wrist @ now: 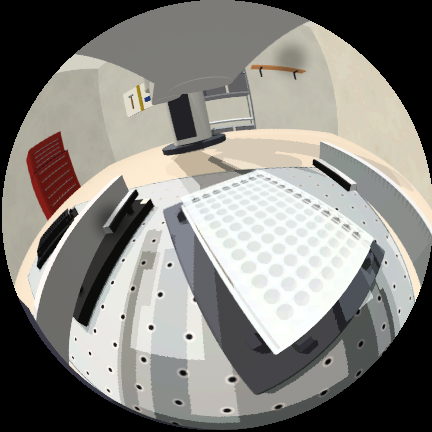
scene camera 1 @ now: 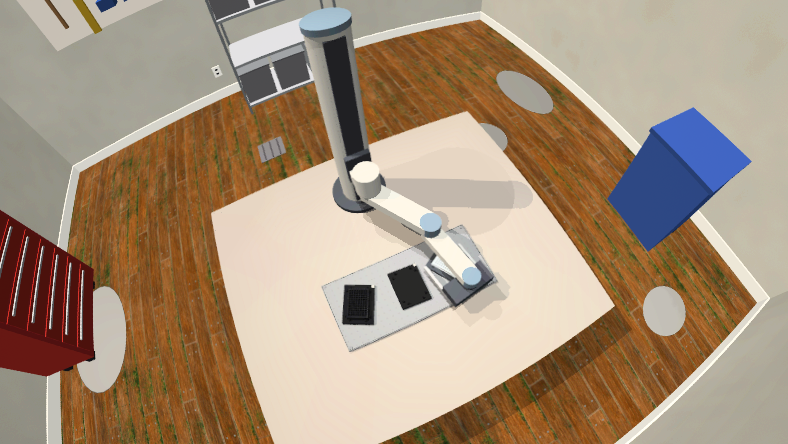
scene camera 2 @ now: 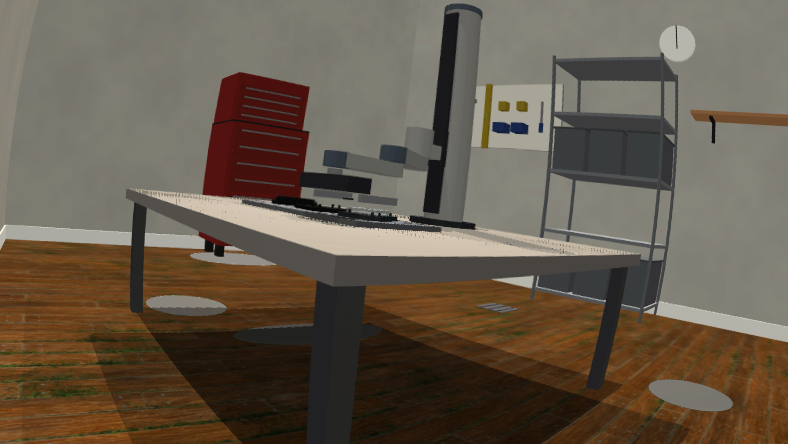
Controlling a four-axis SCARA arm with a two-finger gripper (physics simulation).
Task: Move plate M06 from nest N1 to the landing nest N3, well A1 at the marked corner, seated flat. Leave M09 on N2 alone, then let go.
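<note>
Plate M06 (wrist: 280,240) is a white many-well plate on dark nest N1 (wrist: 220,320) (scene camera 2: 366,215); the arm largely hides it in scene camera 1, and its label does not show in the wrist view. My gripper (scene camera 1: 457,270) (scene camera 2: 355,197) (wrist: 224,159) is open above it, one finger out to each side, nothing between them. In the wrist view the plate is turned at an angle to the fingers. The black plate (scene camera 1: 358,304) (scene camera 2: 293,200) (wrist: 56,232) on the far nest fits M09 on N2. The middle black nest (scene camera 1: 409,286) (wrist: 112,260), which fits N3, bears no plate.
The nests stand in a row on a perforated grey board (scene camera 1: 386,325) (wrist: 165,370) on the table (scene camera 1: 286,364) (scene camera 2: 419,267). The arm's column (scene camera 1: 336,110) (scene camera 2: 463,110) (wrist: 200,120) stands behind them. A red tool cabinet (scene camera 1: 44,352) (scene camera 2: 220,165) stands beyond the table.
</note>
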